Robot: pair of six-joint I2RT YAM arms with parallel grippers.
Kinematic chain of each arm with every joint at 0, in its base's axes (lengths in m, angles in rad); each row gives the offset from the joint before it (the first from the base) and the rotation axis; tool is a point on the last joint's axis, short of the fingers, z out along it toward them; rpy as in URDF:
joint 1: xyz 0 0 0.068 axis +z
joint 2: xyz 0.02 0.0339 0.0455 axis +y
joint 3: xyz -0.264 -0.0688 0 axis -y
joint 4: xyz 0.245 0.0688 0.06 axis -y
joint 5: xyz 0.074 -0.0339 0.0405 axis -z
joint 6: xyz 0.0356 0 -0.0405 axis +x
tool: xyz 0 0 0 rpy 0 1.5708 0
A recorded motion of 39 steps. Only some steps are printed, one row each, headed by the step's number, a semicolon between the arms.
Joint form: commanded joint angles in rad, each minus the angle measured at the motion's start. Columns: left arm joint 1, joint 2, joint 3, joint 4, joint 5, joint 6; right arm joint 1, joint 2, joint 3, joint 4, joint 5, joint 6.
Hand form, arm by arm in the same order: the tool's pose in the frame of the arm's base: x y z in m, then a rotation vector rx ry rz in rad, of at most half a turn. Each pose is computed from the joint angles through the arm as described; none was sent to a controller.
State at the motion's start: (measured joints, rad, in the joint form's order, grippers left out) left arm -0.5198 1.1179 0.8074 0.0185 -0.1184 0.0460; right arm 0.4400 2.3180 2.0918 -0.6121 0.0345 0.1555
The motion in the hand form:
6: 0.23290 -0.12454 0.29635 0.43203 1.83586 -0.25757; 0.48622 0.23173 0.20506 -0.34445 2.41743 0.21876
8: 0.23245 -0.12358 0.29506 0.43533 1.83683 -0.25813; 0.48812 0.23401 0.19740 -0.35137 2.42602 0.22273
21: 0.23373 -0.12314 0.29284 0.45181 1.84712 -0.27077; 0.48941 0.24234 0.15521 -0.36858 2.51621 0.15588
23: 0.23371 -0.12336 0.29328 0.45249 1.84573 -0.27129; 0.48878 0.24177 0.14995 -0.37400 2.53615 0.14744
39: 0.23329 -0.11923 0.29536 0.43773 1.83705 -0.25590; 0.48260 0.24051 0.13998 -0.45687 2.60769 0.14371
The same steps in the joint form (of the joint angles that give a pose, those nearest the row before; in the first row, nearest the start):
6: 0.0181 0.0173 -0.0049 0.0060 0.0394 -0.0277; 0.0074 0.0833 0.0556 0.0061 0.0063 -0.0063
8: 0.0212 0.0142 -0.0111 0.0076 0.0444 -0.0252; 0.0094 0.1030 0.0628 0.0100 0.0012 -0.0068
21: 0.0281 0.0203 -0.0113 0.0015 0.0682 -0.0217; 0.0243 0.1914 0.0818 -0.0205 0.0345 -0.0036
23: 0.0274 0.0204 -0.0100 0.0014 0.0682 -0.0214; 0.0239 0.1999 0.0818 -0.0332 0.0345 -0.0051
39: 0.0396 0.0084 -0.0128 0.0030 0.0617 -0.0170; 0.0248 0.2114 0.0819 -0.1023 0.0030 -0.0472

